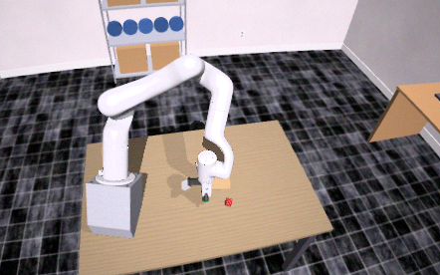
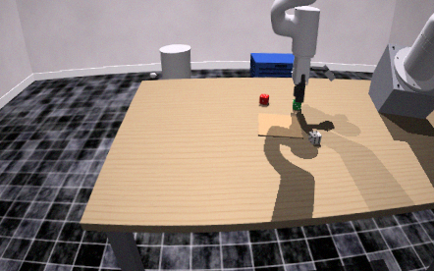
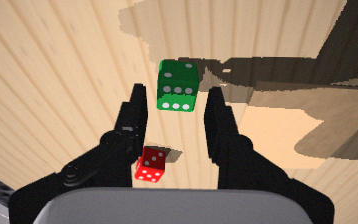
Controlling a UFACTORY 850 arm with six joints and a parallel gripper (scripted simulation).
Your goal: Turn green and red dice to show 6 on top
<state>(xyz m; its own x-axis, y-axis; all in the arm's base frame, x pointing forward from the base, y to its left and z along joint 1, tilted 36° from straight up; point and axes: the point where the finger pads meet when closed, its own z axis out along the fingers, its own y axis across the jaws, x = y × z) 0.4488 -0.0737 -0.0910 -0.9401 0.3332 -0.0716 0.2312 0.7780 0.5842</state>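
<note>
The green die lies 40 mm below my hand. The rest, counted from my hand: red die 110 mm ahead, 60 mm to the right, 40 mm below; then tan mat 120 mm to the left, 110 mm ahead, 50 mm below; then white die 230 mm to the left, 40 mm below, 30 mm ahead.
</note>
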